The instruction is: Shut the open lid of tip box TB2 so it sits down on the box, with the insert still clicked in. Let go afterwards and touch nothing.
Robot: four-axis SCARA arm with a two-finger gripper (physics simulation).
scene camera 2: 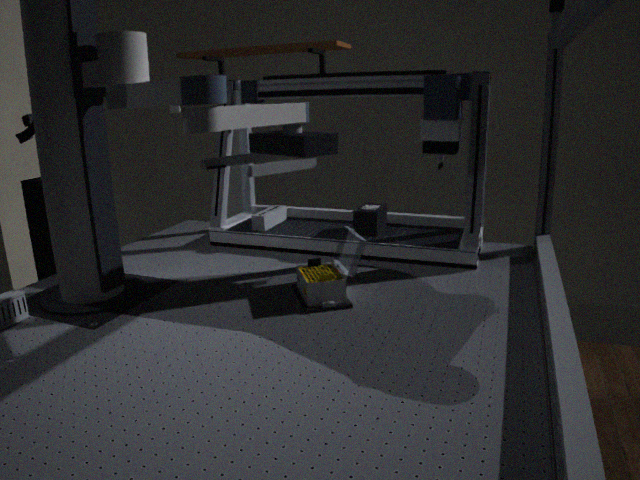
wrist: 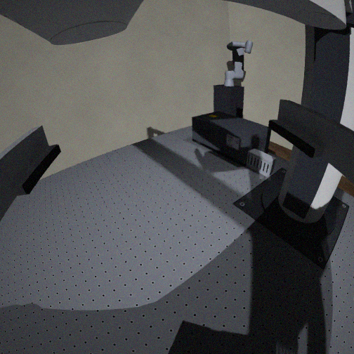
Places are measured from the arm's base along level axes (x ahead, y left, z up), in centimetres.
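Pixels of known places: gripper, fingertip midpoint: (scene camera 2: 224, 167); arm's base at its link origin: (scene camera 2: 94, 299).
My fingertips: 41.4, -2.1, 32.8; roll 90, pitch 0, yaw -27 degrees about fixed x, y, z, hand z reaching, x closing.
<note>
Ahead of a thing's pixels: the offset from my fingertips to its top centre, as dx, dy, dz. "pt": to the spot under its first point.
Tip box TB2 @[+11.4, +18.1, -24.9] (scene camera 2: 325, 292) stands upright on the perforated table, with the yellow insert @[+11.4, +18.1, -24.1] (scene camera 2: 320, 273) at its top. Its clear lid @[pt +18.2, +21.1, -21.2] (scene camera 2: 353, 252) is open and stands steeply up from the box's right rear side, leaning outward. Whether the insert is fully clicked in is too small to tell. My gripper (scene camera 2: 261, 165) (wrist: 165, 117) hangs high above the table, up and to the left of the box in the scene view, apart from box and lid. In the wrist view its two fingers stand wide apart with nothing between them. The box does not show in the wrist view.
A gantry frame (scene camera 2: 341, 244) stands behind the box, with a dark block @[pt +13.3, +53.6, -22.3] (scene camera 2: 370, 221) and a pale block @[pt -18.7, +53.9, -23.5] (scene camera 2: 269, 218) in it. The arm's column (scene camera 2: 77, 155) rises at the left. A small black object @[pt +8.3, +22.5, -25.0] (scene camera 2: 314, 262) is just behind the box. A dark case (wrist: 215, 134) shows in the wrist view.
</note>
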